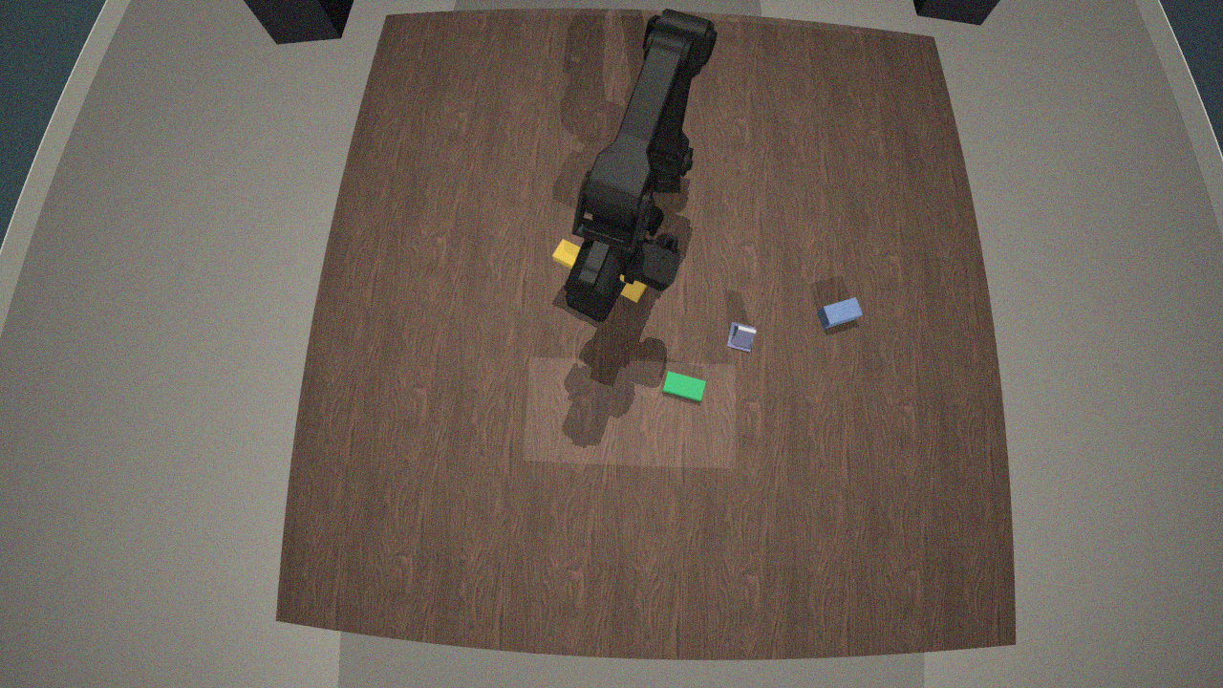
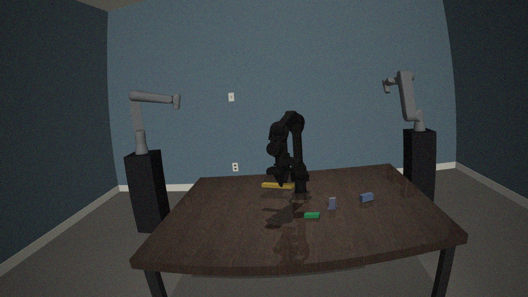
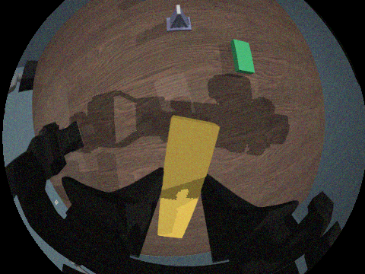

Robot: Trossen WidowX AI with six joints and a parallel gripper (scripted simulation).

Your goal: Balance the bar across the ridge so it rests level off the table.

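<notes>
Right now the yellow bar is 10 mm behind my gripper tip and 30 mm to the right of it. The rest, counted from my gripper tip: pale blue block: 10 mm ahead, 400 mm to the left, 90 mm below; green block: 150 mm ahead, 120 mm to the left, 100 mm below.
</notes>
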